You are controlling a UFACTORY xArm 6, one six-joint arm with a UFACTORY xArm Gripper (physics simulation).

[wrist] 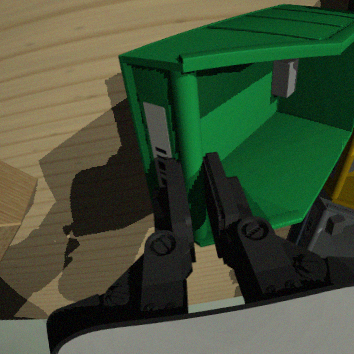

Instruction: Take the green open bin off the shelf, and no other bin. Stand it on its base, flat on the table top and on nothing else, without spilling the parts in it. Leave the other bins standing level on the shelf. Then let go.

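Frame: origin at the arm's base, x back, y up, z left, level; millimetres.
Seen in the pictures: gripper, between the fingertips: (192,178).
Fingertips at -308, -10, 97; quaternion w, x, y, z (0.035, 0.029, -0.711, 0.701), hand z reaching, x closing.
Note:
Pixels of each thing's top centre, then the offset from my fingertips to it, as dx, dy, dz. "pt": a spot on its surface instead. Level surfaces: height alone.
- green open bin, centre of its top: (328,161) -63, +12, +14
- grey part, centre of its top: (290,81) -98, -101, +7
- pale label, centre of its top: (163,165) +13, -1, +8
- wooden table top, height of its surface: dy -131
- yellow bin, a spot on its surface: (345,182) pt -216, -112, -129
- grey bin, a spot on its surface: (332,235) pt -242, -109, -239
The green open bin (270,150) fills the upper right of the wrist view, with its open side facing the camera. A grey part (285,79) shows inside it near the far wall. A pale label (157,125) is on the bin's outer front face. My gripper (192,178) is shut on the bin's rounded front lip, one finger outside by the label and one inside. A dark shadow lies on the wooden table top (60,65) left of the bin. The bin's underside is hidden, so its contact with anything below cannot be told.
Part of a yellow bin (345,182) shows at the right edge, with part of a grey bin (332,235) below it at the lower right. A light wooden block (15,197) shows at the left edge.

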